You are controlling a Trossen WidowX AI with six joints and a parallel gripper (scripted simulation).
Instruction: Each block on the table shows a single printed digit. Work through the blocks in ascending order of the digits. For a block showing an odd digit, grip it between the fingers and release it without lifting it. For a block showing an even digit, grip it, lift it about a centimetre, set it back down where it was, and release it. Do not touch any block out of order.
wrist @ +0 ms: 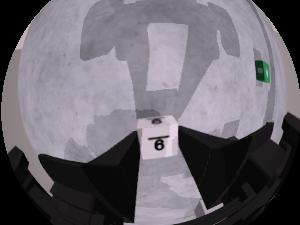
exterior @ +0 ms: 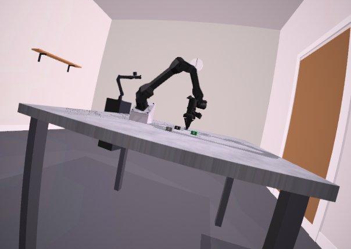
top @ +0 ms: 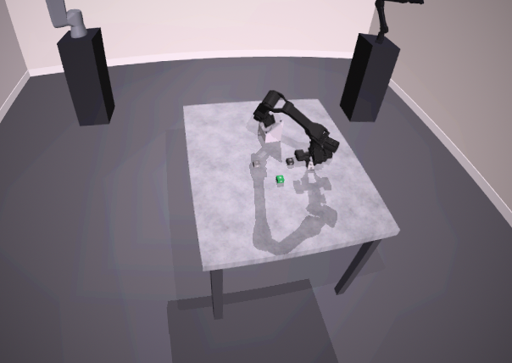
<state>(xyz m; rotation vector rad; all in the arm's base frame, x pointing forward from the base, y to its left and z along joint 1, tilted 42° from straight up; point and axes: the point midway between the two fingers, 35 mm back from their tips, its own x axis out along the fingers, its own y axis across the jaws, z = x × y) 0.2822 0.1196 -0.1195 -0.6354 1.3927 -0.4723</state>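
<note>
The white block is right at my gripper tip. Round my gripper tip: green block (18 cm to the right, 8 cm ahead); then black block (10 cm to the right, 4 cm behind); then grey block (27 cm to the right, 4 cm behind).
</note>
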